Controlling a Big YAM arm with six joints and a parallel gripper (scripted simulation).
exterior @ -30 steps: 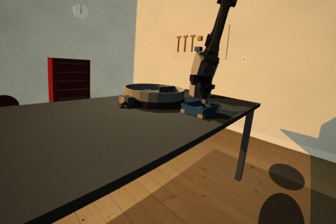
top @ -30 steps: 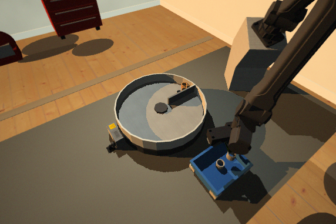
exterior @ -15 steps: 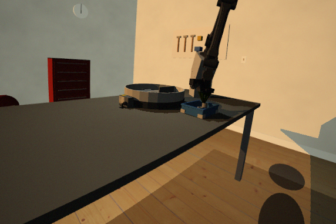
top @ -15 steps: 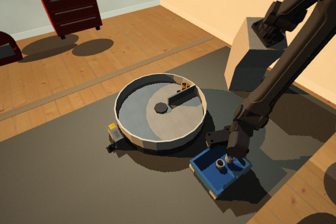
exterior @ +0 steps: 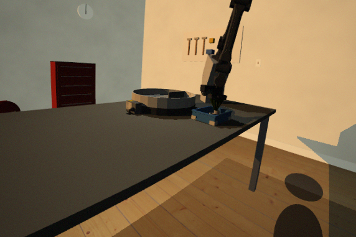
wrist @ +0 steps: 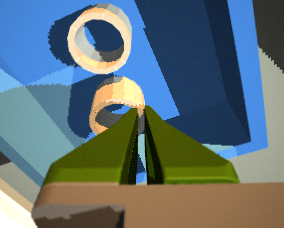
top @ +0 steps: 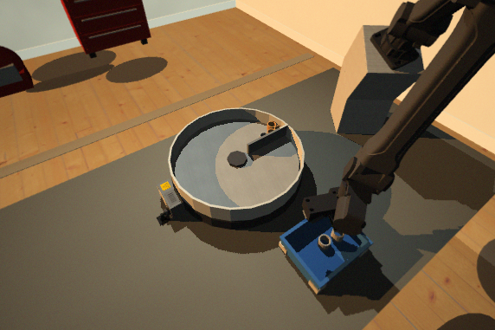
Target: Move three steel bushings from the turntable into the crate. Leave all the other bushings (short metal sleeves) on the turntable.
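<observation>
The blue crate lies 50 mm ahead of my hand, 20 mm to the left of it and 20 mm below it. Round my hand: round turntable 170 mm ahead, 320 mm to the right, 10 mm above.
</observation>
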